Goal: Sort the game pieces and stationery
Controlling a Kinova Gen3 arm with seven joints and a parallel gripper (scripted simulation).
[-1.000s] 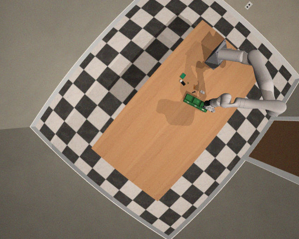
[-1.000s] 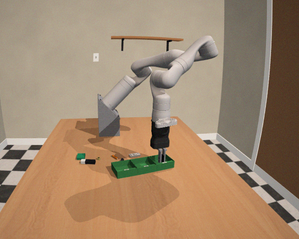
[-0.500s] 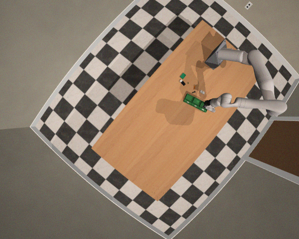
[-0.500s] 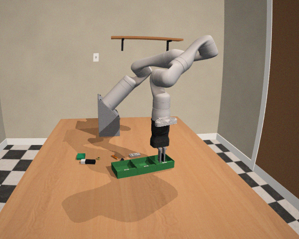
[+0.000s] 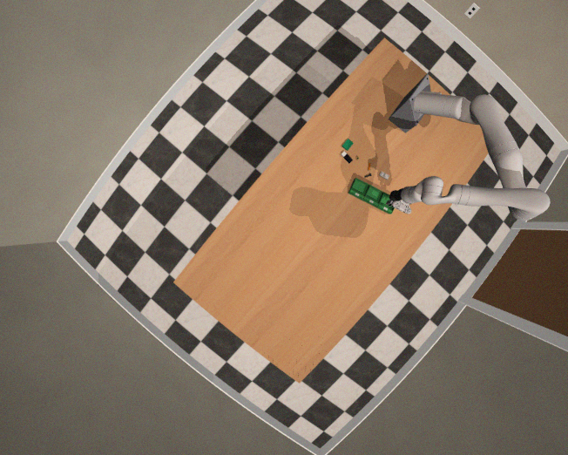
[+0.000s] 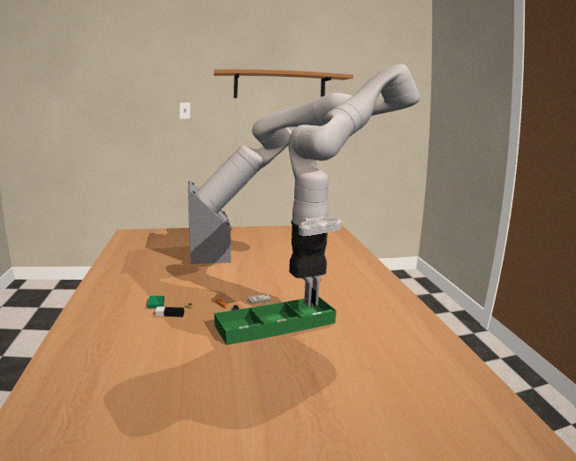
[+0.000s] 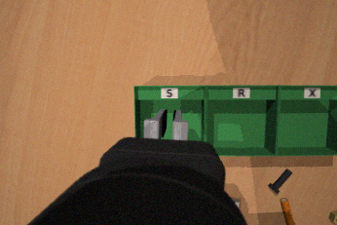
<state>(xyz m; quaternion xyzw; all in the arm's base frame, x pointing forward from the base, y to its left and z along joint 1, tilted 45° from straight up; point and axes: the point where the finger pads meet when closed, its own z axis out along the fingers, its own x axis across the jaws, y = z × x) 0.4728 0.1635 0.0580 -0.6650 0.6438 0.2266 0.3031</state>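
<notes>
My gripper is now 120 mm past the olive ring, 250 mm to the left of it and 50 mm above it. Round my hand: dark piece: 80 mm behind, 160 mm to the right, 50 mm below; then white domino: 130 mm behind, 80 mm to the right, 50 mm below; then green three-compartment tray: 10 mm ahead, 80 mm to the right, 40 mm below.
</notes>
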